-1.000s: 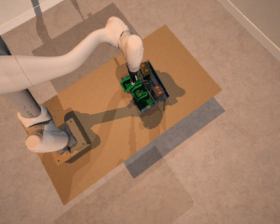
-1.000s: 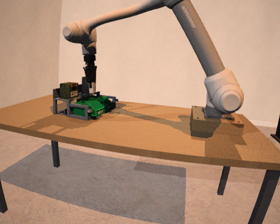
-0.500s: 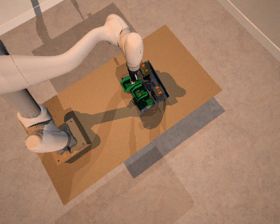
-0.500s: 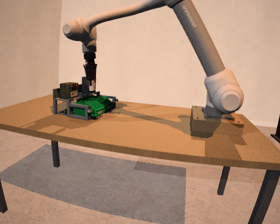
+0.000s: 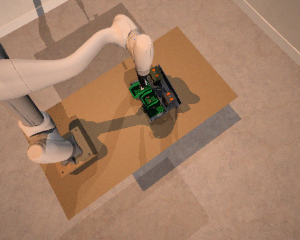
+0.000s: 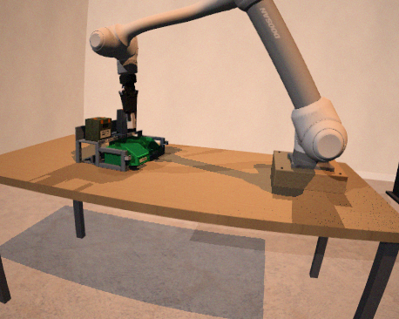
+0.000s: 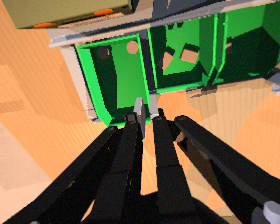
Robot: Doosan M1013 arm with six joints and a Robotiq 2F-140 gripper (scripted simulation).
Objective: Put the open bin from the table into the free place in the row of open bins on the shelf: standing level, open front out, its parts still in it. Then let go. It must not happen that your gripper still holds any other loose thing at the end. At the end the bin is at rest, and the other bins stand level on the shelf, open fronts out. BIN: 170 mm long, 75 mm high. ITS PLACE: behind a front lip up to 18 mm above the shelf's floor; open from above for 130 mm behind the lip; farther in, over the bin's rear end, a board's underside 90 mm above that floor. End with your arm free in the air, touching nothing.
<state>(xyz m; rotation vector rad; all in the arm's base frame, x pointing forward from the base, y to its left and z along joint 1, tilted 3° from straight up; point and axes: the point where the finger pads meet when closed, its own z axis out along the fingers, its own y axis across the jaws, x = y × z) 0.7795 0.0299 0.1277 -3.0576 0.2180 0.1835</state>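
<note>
The shelf lip lies 18 cm below my hand, 6 cm to the right of it and 6 cm behind it.
</note>
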